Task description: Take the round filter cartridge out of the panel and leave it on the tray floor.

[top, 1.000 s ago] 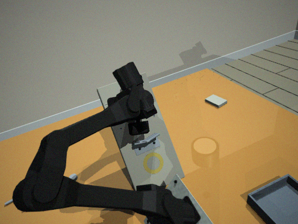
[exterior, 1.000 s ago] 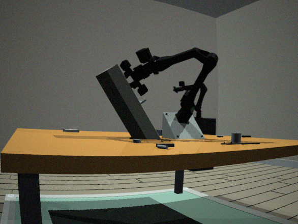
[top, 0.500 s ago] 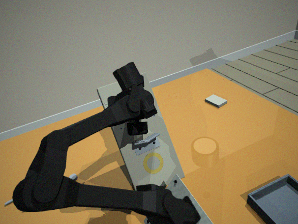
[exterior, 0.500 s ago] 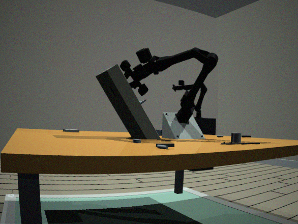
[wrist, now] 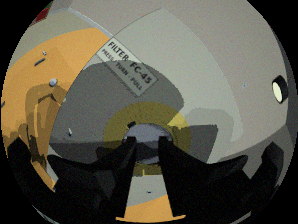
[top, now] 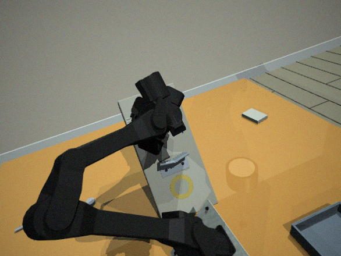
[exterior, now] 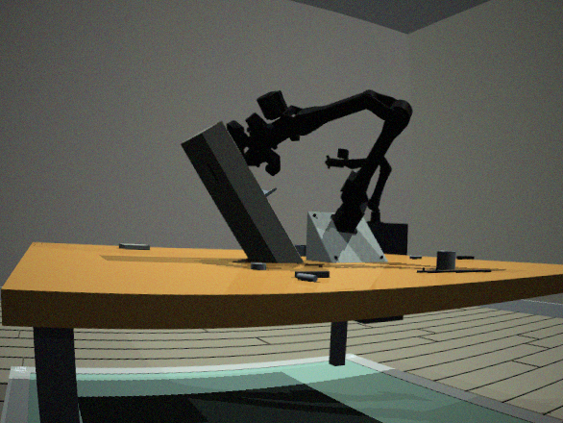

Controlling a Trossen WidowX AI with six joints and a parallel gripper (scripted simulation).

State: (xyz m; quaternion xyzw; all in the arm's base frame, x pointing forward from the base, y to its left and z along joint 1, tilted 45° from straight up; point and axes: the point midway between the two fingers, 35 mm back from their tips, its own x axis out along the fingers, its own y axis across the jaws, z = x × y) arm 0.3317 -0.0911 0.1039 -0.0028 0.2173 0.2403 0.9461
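My gripper tip is 10 mm short of the round filter cartridge and 10 mm above it. From my gripper tip the other things lie so: panel (40 mm behind, 80 mm below); ledge (100 mm behind, 90 mm below); grey disc (20 mm ahead, 290 mm to the left, 230 mm below).
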